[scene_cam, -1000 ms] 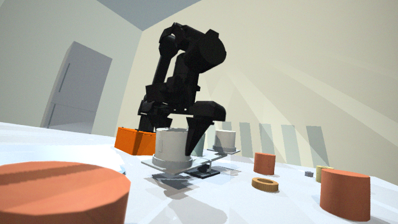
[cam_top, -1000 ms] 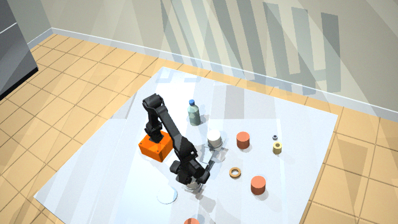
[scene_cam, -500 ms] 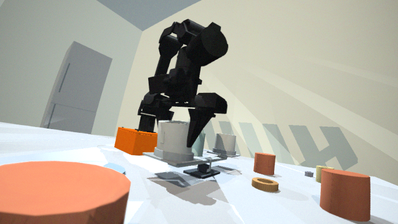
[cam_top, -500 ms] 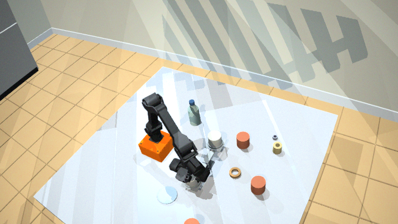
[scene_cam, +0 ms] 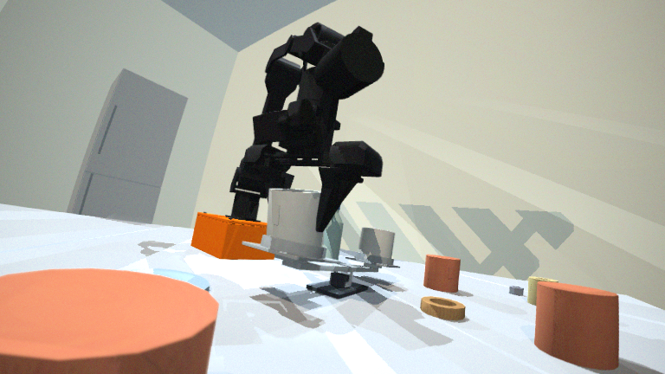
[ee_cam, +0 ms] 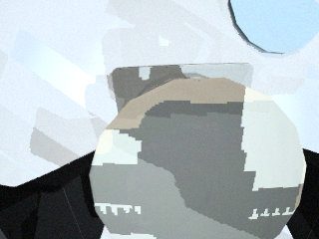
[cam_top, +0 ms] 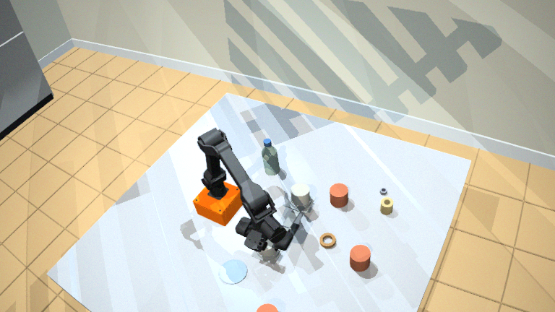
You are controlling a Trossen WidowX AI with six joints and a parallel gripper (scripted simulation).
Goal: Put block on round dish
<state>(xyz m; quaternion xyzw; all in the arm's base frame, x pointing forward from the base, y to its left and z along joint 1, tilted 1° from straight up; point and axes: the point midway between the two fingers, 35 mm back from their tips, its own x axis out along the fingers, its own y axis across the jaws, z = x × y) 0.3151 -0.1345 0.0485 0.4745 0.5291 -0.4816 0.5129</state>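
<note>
Right now my gripper tip is 2 cm above the pale grey block. The rest, counted from my gripper tip: pale blue round dish 10 cm to the right, 9 cm below, 9 cm behind; bottle 39 cm to the left, 23 cm behind, 2 cm above; yellow cylinder 39 cm to the left, 28 cm ahead, 7 cm below.
</note>
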